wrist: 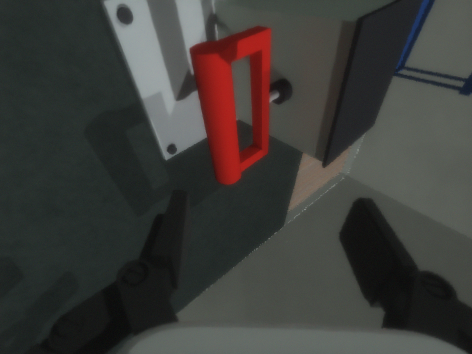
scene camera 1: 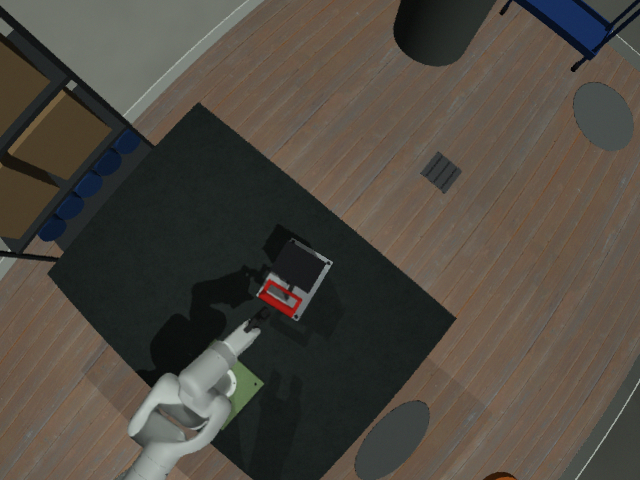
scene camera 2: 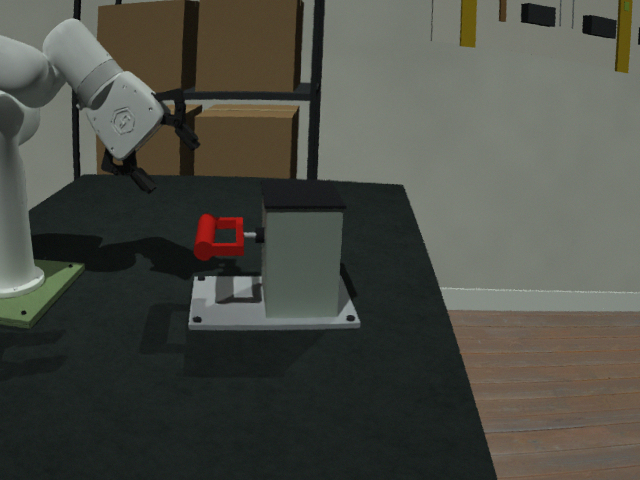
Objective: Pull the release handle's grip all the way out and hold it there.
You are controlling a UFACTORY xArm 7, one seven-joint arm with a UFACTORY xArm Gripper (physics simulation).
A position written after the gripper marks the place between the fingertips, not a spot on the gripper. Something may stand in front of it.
In view: the gripper [scene camera 2: 174, 169] and a light base plate [wrist: 155, 48].
The gripper is seen too in the wrist view [wrist: 268, 213] and in scene camera 1 [scene camera 1: 262, 318].
